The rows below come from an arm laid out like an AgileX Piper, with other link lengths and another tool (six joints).
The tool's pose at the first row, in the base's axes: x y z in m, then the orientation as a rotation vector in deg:
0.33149 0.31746 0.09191 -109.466 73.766 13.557
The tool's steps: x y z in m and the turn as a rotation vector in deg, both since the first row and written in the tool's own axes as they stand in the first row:
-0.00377 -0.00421 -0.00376 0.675 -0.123 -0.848
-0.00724 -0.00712 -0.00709 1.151 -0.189 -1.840
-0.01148 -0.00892 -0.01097 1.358 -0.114 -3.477
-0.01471 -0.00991 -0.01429 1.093 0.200 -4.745
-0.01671 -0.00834 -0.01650 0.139 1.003 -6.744
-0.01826 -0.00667 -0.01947 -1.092 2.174 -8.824
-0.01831 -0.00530 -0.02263 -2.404 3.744 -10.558
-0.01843 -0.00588 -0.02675 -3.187 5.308 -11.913
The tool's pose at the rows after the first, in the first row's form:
0.33229 0.31811 0.09862 -109.362 72.778 12.776
0.33225 0.31865 0.10421 -109.523 71.707 12.006
0.33077 0.31916 0.11003 -110.325 70.116 10.960
0.32922 0.31923 0.11450 -111.382 69.083 10.198
0.32637 0.31882 0.11626 -113.593 67.682 9.062
0.32345 0.31754 0.11822 -116.192 66.420 7.710
0.32143 0.31514 0.11964 -118.793 65.731 6.192
0.32076 0.31243 0.12272 -120.720 65.360 4.503

